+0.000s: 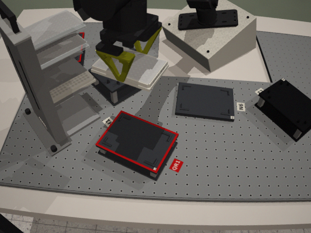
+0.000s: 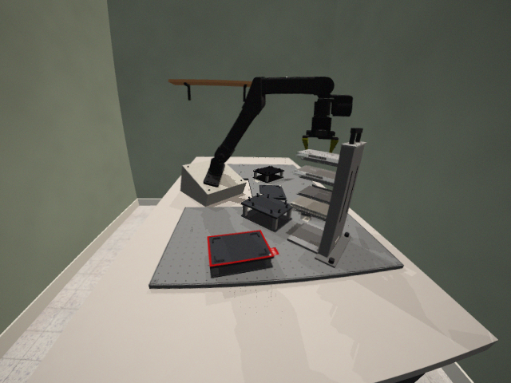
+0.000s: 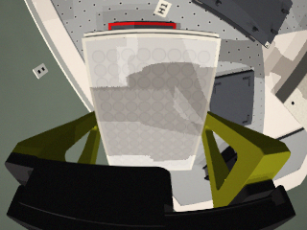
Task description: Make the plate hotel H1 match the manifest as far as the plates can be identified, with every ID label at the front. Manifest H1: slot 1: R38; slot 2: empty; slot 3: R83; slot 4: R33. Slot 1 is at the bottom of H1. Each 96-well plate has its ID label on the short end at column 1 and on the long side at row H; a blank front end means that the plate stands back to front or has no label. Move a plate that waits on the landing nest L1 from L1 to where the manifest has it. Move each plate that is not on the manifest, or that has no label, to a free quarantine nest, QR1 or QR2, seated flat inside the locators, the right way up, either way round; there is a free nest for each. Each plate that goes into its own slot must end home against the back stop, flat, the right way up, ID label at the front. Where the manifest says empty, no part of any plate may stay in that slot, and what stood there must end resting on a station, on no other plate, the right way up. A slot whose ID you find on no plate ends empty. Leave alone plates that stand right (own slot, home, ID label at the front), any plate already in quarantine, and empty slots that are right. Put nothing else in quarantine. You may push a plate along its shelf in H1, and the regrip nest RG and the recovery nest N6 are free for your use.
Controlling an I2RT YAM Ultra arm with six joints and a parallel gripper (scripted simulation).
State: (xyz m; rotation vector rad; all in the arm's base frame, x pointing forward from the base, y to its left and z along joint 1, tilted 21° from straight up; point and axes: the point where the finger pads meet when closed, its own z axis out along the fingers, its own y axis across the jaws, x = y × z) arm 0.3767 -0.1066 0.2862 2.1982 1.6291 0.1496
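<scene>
My hand is 200 mm above the red-framed quarantine nest QR1, 40 mm short of it and 10 mm to the right of it. From my hand the other things lie so: black regrip nest RG: 190 mm behind, 180 mm below, 70 mm to the right; translucent plate: 190 mm to the right, 60 mm behind, 30 mm above; plate hotel H1: 240 mm to the right, 80 mm below, 10 mm behind.
</scene>
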